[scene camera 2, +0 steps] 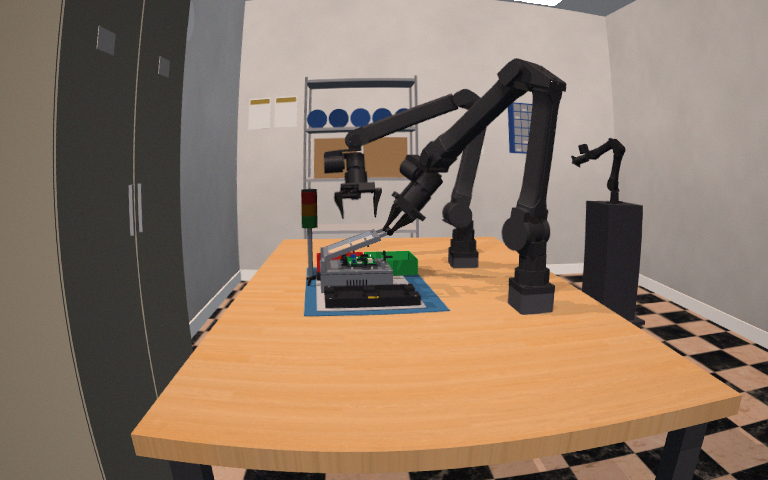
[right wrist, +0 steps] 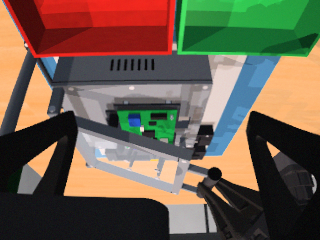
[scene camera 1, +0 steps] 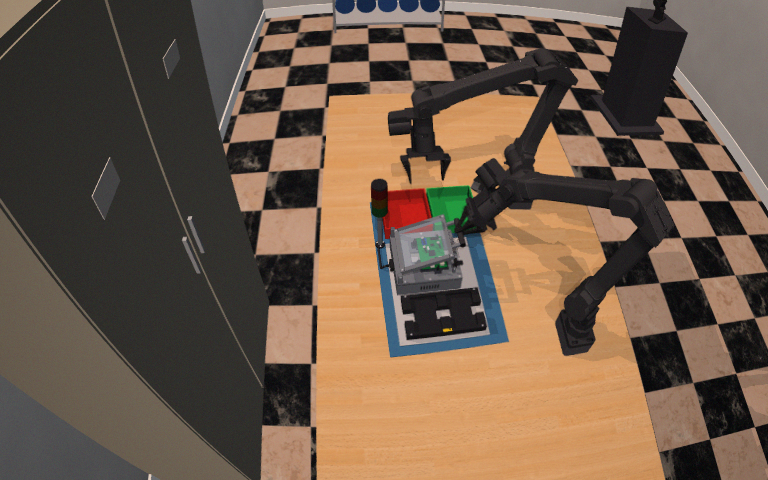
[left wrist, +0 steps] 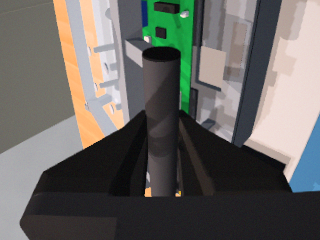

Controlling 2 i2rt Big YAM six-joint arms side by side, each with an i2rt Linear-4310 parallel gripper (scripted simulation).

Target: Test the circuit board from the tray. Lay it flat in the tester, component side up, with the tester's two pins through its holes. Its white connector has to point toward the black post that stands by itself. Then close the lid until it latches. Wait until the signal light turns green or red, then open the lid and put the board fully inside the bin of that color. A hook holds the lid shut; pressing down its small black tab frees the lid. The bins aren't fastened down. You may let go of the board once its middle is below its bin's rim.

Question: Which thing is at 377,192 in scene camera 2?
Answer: My right gripper.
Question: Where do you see a grey tester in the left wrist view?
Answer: At 256,100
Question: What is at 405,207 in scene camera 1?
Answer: A red bin.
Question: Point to a grey tester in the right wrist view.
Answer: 88,85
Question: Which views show my right gripper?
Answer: Scene camera 2, the right wrist view and scene camera 1 only.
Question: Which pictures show my left gripper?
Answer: Scene camera 2, the right wrist view, scene camera 1 and the left wrist view: all of them.
